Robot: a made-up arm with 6 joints. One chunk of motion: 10 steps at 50 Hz.
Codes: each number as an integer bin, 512 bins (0 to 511) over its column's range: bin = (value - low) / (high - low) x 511, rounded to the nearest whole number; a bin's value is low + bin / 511 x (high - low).
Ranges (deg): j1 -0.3..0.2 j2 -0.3..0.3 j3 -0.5..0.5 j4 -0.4..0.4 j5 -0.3..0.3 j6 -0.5..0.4
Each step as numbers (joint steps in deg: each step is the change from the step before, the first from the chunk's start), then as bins.
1 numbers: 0.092 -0.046 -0.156 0.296 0.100 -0.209
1 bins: 401 216 176 445 341 165
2 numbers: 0.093 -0.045 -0.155 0.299 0.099 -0.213
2 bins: 402 217 176 446 340 163
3 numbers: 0.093 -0.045 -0.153 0.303 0.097 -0.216
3 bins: 402 217 177 449 338 161
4 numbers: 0.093 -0.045 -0.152 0.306 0.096 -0.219
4 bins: 402 217 178 451 337 160
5 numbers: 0.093 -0.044 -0.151 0.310 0.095 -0.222
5 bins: 402 218 178 454 336 158
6 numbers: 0.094 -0.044 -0.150 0.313 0.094 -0.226
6 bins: 403 218 179 455 336 156
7 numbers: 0.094 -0.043 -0.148 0.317 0.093 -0.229
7 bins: 403 219 180 458 335 154
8 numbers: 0.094 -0.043 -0.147 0.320 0.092 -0.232
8 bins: 403 219 180 460 334 152
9 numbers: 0.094 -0.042 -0.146 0.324 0.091 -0.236
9 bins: 403 220 181 462 333 150
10 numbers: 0.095 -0.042 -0.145 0.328 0.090 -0.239
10 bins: 404 220 181 465 332 148
